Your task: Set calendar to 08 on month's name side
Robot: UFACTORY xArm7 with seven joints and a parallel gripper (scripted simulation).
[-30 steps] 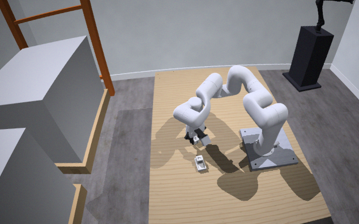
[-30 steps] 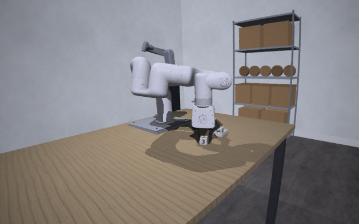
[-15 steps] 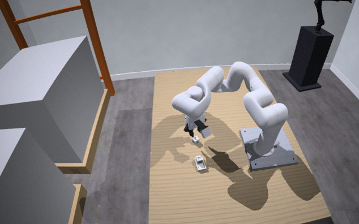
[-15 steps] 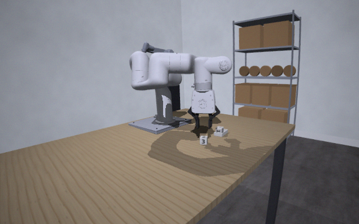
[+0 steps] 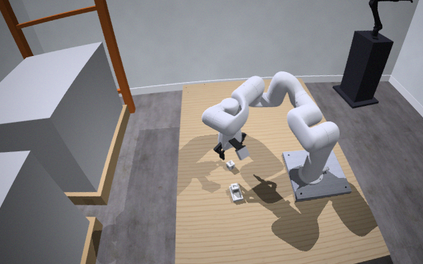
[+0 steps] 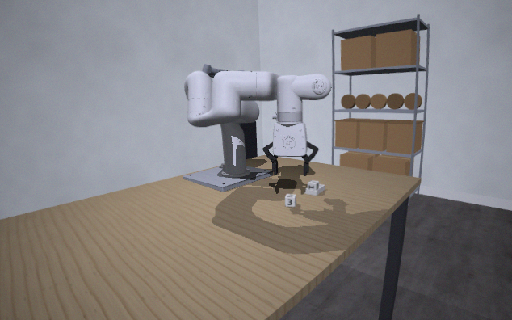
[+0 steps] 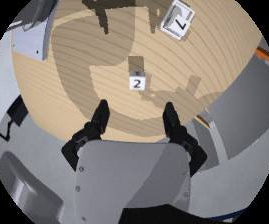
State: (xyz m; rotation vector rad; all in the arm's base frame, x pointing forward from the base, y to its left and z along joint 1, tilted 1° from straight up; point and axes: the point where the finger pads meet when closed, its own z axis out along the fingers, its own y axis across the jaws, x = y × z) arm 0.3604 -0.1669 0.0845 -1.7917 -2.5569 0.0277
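My gripper is now 10 cm above the white digit cube. From my hand the other things lie so: white tray (2 cm ahead, 16 cm to the left, 10 cm below).
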